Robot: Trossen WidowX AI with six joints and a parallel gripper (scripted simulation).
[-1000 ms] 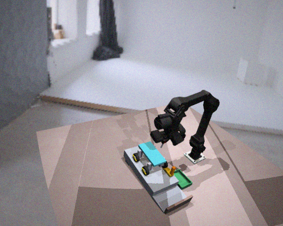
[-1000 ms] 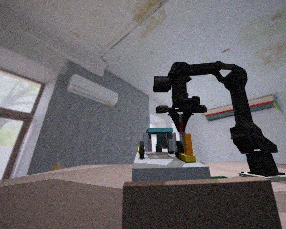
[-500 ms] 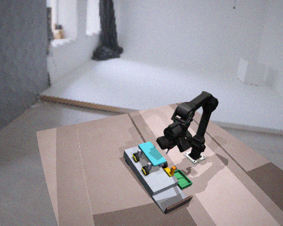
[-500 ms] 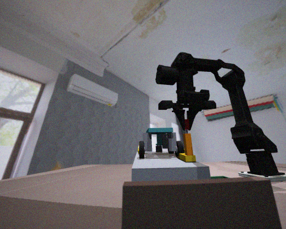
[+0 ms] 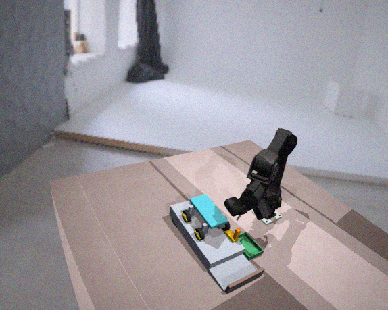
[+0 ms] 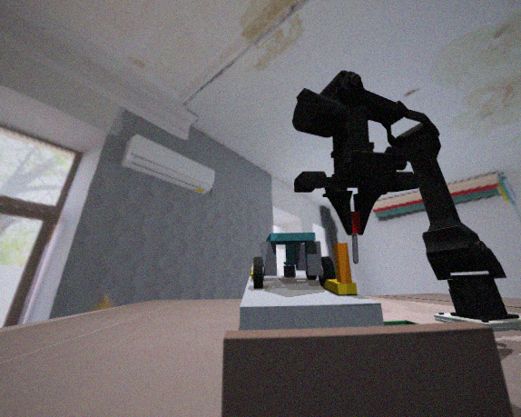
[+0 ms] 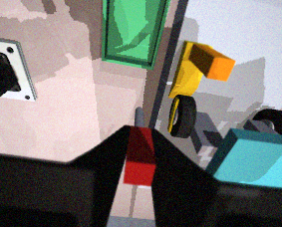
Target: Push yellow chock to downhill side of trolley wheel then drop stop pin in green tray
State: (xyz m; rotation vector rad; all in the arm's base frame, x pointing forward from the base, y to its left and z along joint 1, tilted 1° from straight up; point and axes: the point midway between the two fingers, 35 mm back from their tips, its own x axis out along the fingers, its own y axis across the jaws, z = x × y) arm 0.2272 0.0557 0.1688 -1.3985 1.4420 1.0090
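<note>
Right now the yellow chock is 50 mm ahead of my gripper tip, 20 mm to the left of it and 60 mm below it. The rest, counted from my gripper tip: brown lip (110 mm ahead, 190 mm to the left, 110 mm below); trolley (100 mm ahead, 80 mm to the right, 30 mm below); red-headed stop pin (right at my gripper tip).
</note>
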